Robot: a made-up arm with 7 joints.
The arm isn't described. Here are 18 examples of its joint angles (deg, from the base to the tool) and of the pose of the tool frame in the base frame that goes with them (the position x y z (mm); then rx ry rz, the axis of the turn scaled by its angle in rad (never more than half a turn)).
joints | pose
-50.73 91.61 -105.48 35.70 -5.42 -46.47 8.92 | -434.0 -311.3 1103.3 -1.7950 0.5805 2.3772
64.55 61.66 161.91 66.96 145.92 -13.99 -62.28 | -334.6 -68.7 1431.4 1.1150 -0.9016 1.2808
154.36 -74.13 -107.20 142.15 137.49 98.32 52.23 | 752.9 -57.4 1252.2 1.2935 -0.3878 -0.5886
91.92 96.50 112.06 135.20 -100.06 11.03 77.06 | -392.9 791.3 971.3 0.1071 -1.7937 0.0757
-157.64 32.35 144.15 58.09 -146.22 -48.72 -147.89 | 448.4 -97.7 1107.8 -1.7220 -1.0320 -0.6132
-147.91 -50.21 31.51 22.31 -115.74 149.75 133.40 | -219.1 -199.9 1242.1 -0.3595 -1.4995 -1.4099
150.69 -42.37 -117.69 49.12 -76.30 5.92 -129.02 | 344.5 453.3 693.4 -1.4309 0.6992 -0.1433
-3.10 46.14 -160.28 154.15 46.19 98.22 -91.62 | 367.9 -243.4 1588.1 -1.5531 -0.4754 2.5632
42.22 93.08 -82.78 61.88 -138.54 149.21 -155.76 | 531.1 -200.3 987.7 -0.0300 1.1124 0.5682
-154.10 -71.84 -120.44 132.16 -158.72 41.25 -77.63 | 569.4 693.9 950.9 -0.6952 0.1618 -1.0097
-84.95 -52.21 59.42 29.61 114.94 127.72 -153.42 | 475.7 -74.0 1047.7 0.1190 2.2323 0.6245
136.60 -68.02 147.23 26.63 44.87 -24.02 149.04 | -274.1 -123.6 549.1 0.9457 -2.2946 0.9403
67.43 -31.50 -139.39 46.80 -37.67 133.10 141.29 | 55.1 -240.5 735.6 -1.0016 1.9923 1.5624
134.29 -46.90 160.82 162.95 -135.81 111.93 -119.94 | 223.3 -429.0 1528.7 -0.1901 0.1695 1.5479
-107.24 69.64 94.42 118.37 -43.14 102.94 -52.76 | 410.1 -592.6 976.6 -1.4911 -2.3600 0.4393
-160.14 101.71 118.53 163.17 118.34 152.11 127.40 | -585.2 -148.8 893.1 -0.9073 -1.8949 -1.2728
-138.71 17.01 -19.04 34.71 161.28 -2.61 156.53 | -438.6 -103.9 583.8 -2.2160 0.5574 0.3229
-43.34 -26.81 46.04 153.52 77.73 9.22 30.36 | 19.8 215.7 1803.2 -0.3551 -1.8327 -2.2067
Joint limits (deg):
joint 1: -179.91..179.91
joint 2: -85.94..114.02
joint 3: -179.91..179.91
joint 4: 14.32..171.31
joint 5: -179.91..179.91
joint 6: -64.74..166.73
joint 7: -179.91..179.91
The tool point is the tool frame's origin. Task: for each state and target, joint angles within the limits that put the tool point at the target. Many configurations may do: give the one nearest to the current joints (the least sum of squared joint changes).
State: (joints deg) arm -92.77 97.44 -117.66 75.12 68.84 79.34 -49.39
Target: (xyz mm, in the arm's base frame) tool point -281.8 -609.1 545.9
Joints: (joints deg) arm -58.78 107.02 -80.96 107.53 79.04 87.52 -51.78
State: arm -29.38 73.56 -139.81 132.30 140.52 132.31 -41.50
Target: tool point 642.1 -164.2 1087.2
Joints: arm -7.54 73.24 -139.69 148.92 141.59 163.76 -42.28
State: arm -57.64 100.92 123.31 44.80 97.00 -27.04 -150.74
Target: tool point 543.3 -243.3 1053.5
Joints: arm -101.98 114.02 120.44 61.80 97.07 -48.06 -147.72
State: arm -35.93 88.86 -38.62 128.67 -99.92 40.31 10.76
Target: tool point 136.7 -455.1 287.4
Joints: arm -27.83 89.48 -26.06 86.50 -98.86 29.52 9.81
